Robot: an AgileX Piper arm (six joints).
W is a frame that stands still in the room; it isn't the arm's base.
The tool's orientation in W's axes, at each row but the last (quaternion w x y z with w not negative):
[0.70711 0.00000 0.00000 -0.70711]
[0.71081 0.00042 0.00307 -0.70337]
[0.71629 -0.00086 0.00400 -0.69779]
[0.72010 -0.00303 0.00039 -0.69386]
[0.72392 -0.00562 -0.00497 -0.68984]
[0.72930 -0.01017 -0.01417 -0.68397]
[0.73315 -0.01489 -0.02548 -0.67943]
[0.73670 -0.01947 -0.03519 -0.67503]
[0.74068 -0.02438 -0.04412 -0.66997]
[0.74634 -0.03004 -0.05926 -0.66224]
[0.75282 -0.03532 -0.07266 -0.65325]
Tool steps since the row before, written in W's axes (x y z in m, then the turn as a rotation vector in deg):
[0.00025 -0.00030 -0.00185 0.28 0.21 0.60]
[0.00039 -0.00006 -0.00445 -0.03 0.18 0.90]
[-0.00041 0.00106 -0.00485 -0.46 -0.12 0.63]
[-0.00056 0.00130 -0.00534 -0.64 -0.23 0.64]
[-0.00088 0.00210 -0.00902 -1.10 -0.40 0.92]
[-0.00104 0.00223 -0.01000 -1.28 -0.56 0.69]
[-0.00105 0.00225 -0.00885 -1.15 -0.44 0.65]
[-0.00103 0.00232 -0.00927 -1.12 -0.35 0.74]
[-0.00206 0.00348 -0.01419 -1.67 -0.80 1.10]
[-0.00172 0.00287 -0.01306 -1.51 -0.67 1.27]
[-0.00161 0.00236 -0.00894 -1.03 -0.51 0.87]
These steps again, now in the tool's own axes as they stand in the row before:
[0.00030 0.00025 -0.00185 -0.21 0.28 0.60]
[0.00009 0.00041 -0.00445 -0.18 -0.03 0.90]
[-0.00105 -0.00035 -0.00486 0.11 -0.47 0.63]
[-0.00134 -0.00049 -0.00534 0.21 -0.65 0.64]
[-0.00227 -0.00077 -0.00899 0.36 -1.12 0.91]
[-0.00264 -0.00094 -0.00991 0.50 -1.31 0.68]
[-0.00283 -0.00099 -0.00869 0.39 -1.17 0.64]
[-0.00312 -0.00100 -0.00904 0.31 -1.13 0.74]
[-0.00504 -0.00202 -0.01372 0.74 -1.72 1.07]
[-0.00470 -0.00180 -0.01251 0.65 -1.54 1.25]
[-0.00392 -0.00163 -0.00837 0.49 -1.06 0.85]

